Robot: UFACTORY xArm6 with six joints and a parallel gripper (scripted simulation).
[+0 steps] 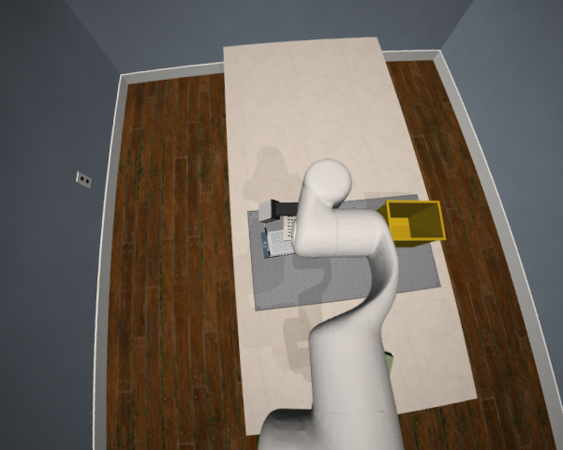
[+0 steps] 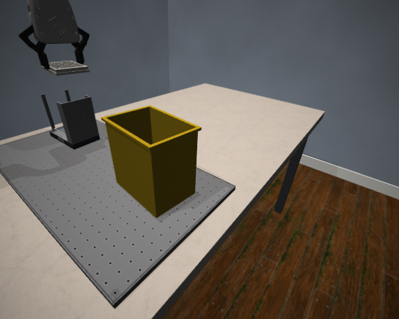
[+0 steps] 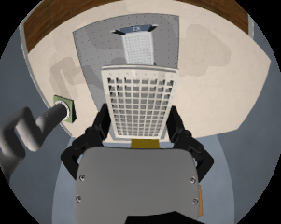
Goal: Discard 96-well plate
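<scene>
My hand is 2 cm past the yellow plastics bin W1, 35 cm to the left of it and 17 cm above it. The rest, counted from my hand: white 96-well plate: 1 cm below.
</scene>
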